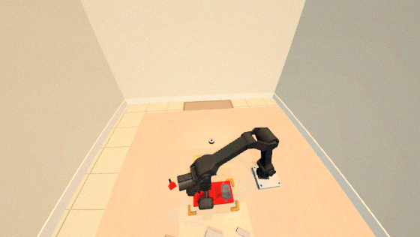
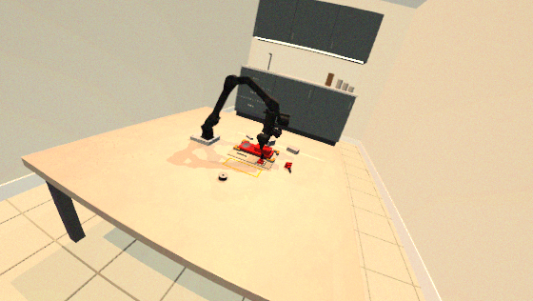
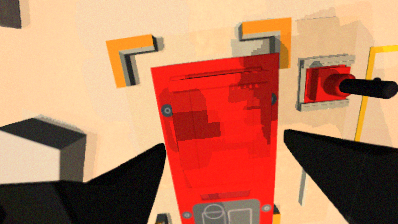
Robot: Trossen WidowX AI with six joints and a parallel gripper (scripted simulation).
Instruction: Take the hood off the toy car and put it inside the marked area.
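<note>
The hood lies 1 cm below my gripper tip. Round my gripper tip: wheel 35 cm to the right, 4 cm below.
</note>
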